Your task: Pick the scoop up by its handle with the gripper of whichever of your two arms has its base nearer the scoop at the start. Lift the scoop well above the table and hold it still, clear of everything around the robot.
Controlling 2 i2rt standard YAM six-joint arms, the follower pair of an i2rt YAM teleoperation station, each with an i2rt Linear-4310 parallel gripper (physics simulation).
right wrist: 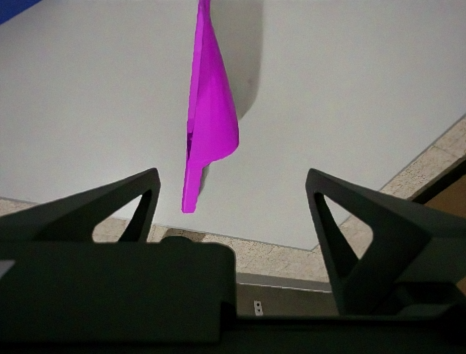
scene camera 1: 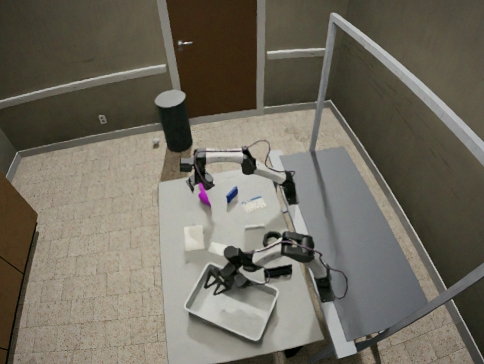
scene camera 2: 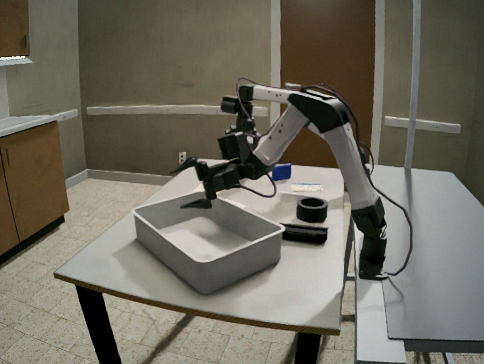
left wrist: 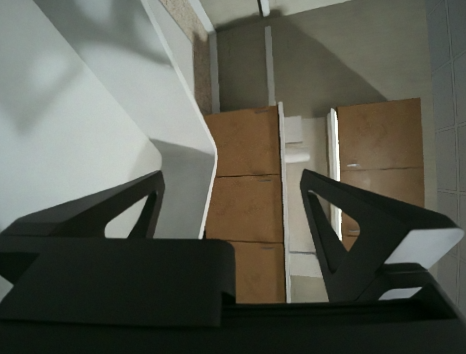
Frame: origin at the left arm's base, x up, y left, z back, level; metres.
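Seen in the pictures: left gripper, fingertip midpoint: (scene camera 1: 209, 291) (scene camera 2: 174, 190) (left wrist: 232, 177); right gripper, fingertip midpoint: (right wrist: 232, 176) (scene camera 1: 200, 189); left arm's base at its link origin: (scene camera 1: 322, 282) (scene camera 2: 372, 258); right arm's base at its link origin: (scene camera 1: 289, 191).
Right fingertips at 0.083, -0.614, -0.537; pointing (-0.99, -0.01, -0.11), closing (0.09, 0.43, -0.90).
Observation:
Pixels of each thing's top centre, then the offset from my right fingertips to it, as dx, dy, dz.
- magenta scoop at its top centre: (right wrist: 213, 169) (scene camera 1: 201, 189) -0.039, -0.027, +0.002
- grey tray at its top centre: (scene camera 2: 201, 219) (scene camera 1: 231, 299) -0.015, +0.642, +0.093
- blue block at its top centre: (scene camera 2: 281, 165) (scene camera 1: 231, 191) -0.043, +0.009, +0.175
- printed card at its top centre: (scene camera 2: 306, 187) (scene camera 1: 254, 204) -0.102, +0.080, +0.292
- white pad at its top centre: (scene camera 1: 194, 237) -0.098, +0.247, -0.062
- black ring at its top centre: (scene camera 2: 312, 202) (scene camera 1: 273, 239) -0.055, +0.346, +0.343
- black bar at its top centre: (scene camera 2: 303, 227) (scene camera 1: 278, 269) -0.067, +0.513, +0.338
The magenta scoop (scene camera 1: 204, 196) (right wrist: 212, 115) is on the table near its upper left corner in scene camera 1. In the right wrist view its handle points down the picture. My right gripper (right wrist: 232, 176) is open, above the handle end. The handle shows between the two fingertips, nearer the fingertip at the picture's left, with space on both sides. In scene camera 2 the scoop does not show, and the right fingers are hidden behind the left arm. My left gripper (scene camera 1: 211, 289) (scene camera 2: 177, 189) (left wrist: 232, 177) is open and empty over the grey tray (scene camera 1: 222, 324) (scene camera 2: 170, 255).
A blue block (scene camera 1: 232, 195) (scene camera 2: 281, 172) stands near the scoop, with a printed card (scene camera 1: 254, 204) (scene camera 2: 307, 187) beyond it. A white pad (scene camera 1: 194, 238), a black ring (scene camera 2: 312, 215) and a black bar (scene camera 1: 278, 271) (scene camera 2: 305, 234) lie on the table. A dark bin (scene camera 1: 176, 125) stands behind the table.

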